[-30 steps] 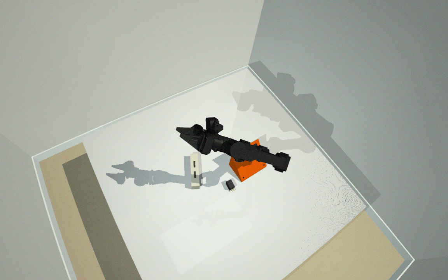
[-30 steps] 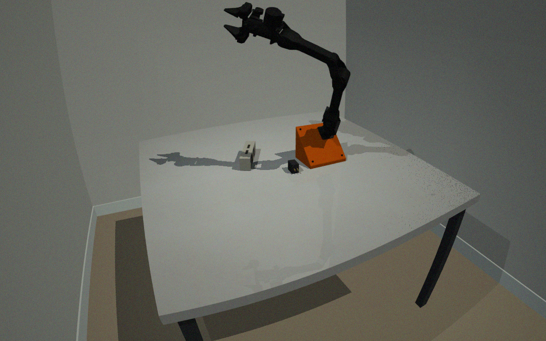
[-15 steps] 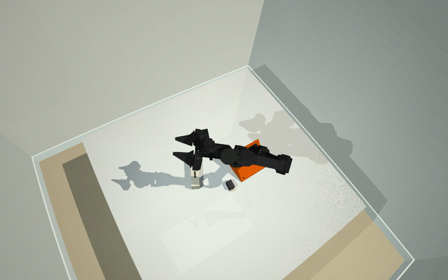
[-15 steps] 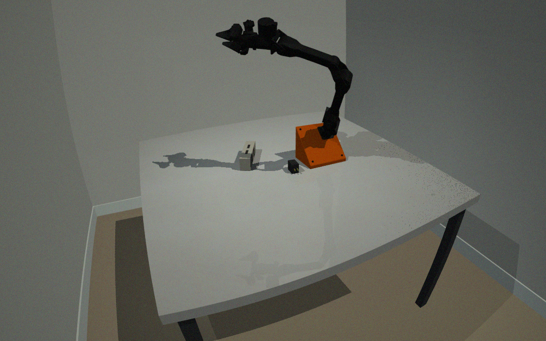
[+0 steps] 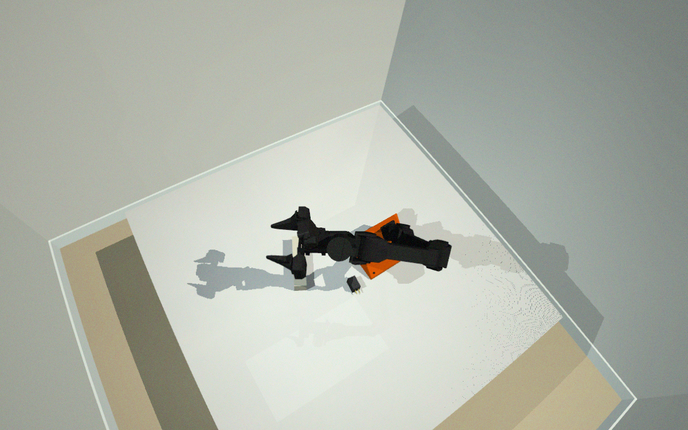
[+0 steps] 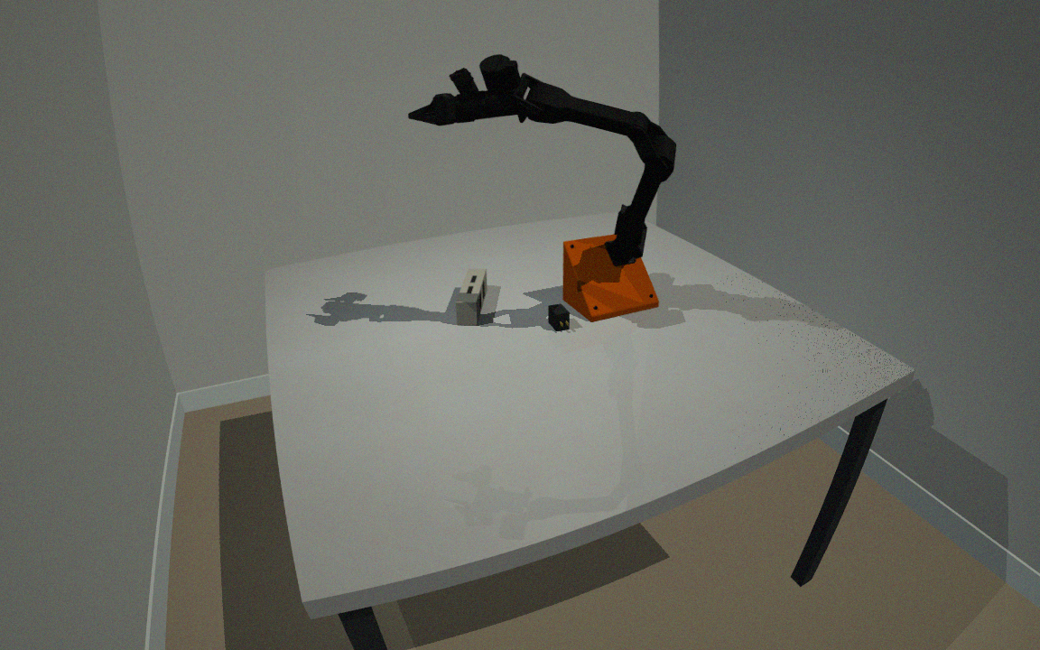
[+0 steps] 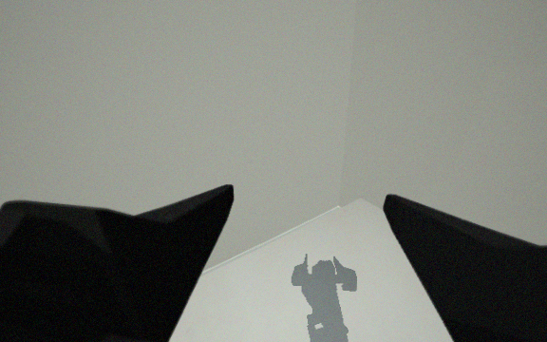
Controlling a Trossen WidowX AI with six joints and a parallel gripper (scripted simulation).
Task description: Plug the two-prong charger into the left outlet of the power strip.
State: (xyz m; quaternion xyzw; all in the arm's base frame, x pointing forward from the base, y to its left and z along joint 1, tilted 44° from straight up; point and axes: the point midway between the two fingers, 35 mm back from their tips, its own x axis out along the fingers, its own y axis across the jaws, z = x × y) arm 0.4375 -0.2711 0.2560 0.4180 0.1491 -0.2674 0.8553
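Right now my gripper tip is 46 cm above the dark grey charger, 26 cm past it and 13 cm to the right of it.
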